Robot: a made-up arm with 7 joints. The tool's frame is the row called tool. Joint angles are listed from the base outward.
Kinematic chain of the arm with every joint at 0, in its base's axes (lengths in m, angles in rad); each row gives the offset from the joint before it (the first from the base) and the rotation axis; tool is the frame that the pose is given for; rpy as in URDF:
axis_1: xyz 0 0 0 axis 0.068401 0.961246 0.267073
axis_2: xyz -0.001 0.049 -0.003 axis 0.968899 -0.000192 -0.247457
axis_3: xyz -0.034 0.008 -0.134 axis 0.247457 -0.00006 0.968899
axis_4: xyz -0.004 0 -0.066 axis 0.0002 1 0.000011
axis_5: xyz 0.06 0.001 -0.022 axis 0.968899 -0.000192 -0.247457
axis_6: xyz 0.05 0 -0.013 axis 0.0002 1 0.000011
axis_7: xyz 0.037 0 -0.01 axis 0.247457 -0.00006 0.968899
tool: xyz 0 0 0 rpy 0 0.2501 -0.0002
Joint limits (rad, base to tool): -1.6..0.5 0..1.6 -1.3..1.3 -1.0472..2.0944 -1.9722..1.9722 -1.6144..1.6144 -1.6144..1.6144
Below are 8 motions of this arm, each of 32 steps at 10 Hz.
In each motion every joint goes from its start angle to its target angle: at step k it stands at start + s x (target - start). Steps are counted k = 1, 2, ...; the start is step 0. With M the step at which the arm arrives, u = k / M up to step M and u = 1 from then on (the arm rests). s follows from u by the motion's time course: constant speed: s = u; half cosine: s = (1 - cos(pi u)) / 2; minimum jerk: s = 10 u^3 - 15 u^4 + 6 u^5.
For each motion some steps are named. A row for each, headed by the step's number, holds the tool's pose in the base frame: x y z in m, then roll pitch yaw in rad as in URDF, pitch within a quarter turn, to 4 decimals.
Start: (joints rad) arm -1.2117 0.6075 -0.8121 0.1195 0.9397 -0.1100 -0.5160
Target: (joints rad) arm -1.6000 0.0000 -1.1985 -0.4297 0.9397 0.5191 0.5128
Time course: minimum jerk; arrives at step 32
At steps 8, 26, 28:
8: 0.2753 -0.0146 -0.0503 2.0375 0.1800 -0.8716
26: 0.1450 -0.1361 0.0041 2.3931 -0.9363 -2.1388
28: 0.1389 -0.1377 0.0053 2.4366 -0.9653 -2.2167

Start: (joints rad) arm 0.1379 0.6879 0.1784 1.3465 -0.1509 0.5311 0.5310
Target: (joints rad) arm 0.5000 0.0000 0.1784 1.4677 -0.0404 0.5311 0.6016
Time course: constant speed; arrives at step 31
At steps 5, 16, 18, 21, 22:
5: -0.1225 0.2487 -0.2690 2.0921 0.2476 2.2599
16: -0.1837 0.1686 -0.2822 2.3645 0.2665 2.4548
18: -0.1936 0.1528 -0.2820 2.4132 0.2656 2.4915
21: -0.2074 0.1287 -0.2802 2.4853 0.2617 2.5471
22: -0.2118 0.1206 -0.2792 2.5091 0.2598 2.5657

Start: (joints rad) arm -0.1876 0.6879 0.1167 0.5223 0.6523 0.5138 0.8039
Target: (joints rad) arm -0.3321 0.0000 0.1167 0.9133 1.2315 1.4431 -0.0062
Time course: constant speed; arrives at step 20
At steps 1, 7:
1: 0.1242 0.2518 -0.2274 1.6601 -0.3221 0.9355
7: 0.1130 0.2126 -0.2674 1.8627 -0.0010 1.1681

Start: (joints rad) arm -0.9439 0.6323 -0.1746 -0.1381 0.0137 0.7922 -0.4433
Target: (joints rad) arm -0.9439 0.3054 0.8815 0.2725 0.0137 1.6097 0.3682
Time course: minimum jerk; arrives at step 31
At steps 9, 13, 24, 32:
9: 0.2757 0.1206 -0.0489 0.4795 0.2183 -0.1034
13: 0.2760 0.1432 -0.0593 0.2902 0.3162 0.1922
24: 0.2546 0.1739 -0.1252 0.1147 1.0728 0.8161
32: 0.2498 0.1729 -0.1364 0.1812 1.2044 0.9253

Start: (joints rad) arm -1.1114 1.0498 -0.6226 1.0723 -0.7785 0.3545 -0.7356
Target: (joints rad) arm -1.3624 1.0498 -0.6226 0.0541 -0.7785 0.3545 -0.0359
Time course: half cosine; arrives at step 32
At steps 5, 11, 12, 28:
5: 0.2796 0.2610 -0.0720 0.0906 0.6274 -0.2513
11: 0.2969 0.2292 -0.0477 0.2244 0.4879 -0.2694
12: 0.2995 0.2220 -0.0422 0.2507 0.4556 -0.2757
28: 0.2881 0.1175 0.0353 0.5620 -0.0699 -0.4632

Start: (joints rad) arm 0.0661 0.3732 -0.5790 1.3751 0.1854 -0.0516 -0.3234
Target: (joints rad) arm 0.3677 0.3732 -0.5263 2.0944 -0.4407 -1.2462 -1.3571
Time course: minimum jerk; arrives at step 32
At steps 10, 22, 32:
10: -0.1054 0.1734 -0.3195 -1.9907 1.0970 -2.6342
22: -0.1842 0.1914 -0.2509 -1.5819 0.7128 -1.9751
32: -0.1992 0.1945 -0.2244 -1.5304 0.6383 -1.9531

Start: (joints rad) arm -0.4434 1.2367 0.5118 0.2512 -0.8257 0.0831 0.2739
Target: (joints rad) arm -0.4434 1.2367 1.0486 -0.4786 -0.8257 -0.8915 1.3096
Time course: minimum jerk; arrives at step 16
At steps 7, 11, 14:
7: 0.1407 0.2617 0.0665 -0.8280 -0.9506 1.3771
11: 0.0811 0.2226 0.0888 -2.0687 -0.6647 2.1612
14: 0.0583 0.2087 0.0864 -2.3590 -0.5045 2.1776

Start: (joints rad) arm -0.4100 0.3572 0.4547 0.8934 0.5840 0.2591 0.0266
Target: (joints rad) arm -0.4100 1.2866 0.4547 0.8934 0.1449 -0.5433 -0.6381
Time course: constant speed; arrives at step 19
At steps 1, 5, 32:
1: 0.1498 0.2140 -0.2712 1.0213 0.6819 0.8126
5: 0.1550 0.2629 -0.2289 0.9358 0.5645 0.6491
32: 0.1483 0.3489 -0.0224 1.2023 0.2346 0.1350

